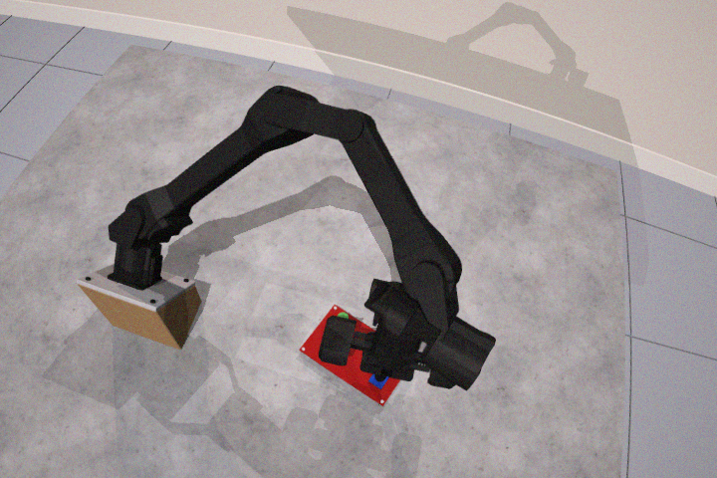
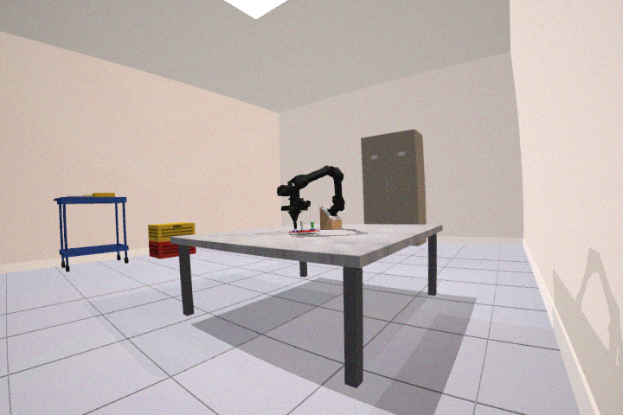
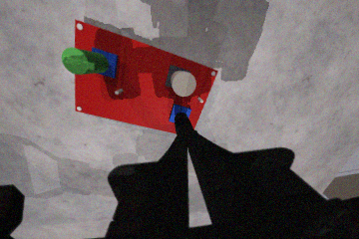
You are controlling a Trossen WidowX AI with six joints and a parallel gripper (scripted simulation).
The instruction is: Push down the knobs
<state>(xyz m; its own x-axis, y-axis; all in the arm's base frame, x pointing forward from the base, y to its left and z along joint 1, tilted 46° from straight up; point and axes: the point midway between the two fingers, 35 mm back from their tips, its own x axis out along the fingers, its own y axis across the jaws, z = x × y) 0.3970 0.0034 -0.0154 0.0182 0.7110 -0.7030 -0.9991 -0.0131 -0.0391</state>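
Right now the black knob is 10 mm below my gripper tip. The rest, counted from my gripper tip: green knob (80 mm behind, 70 mm to the left, 10 mm below).
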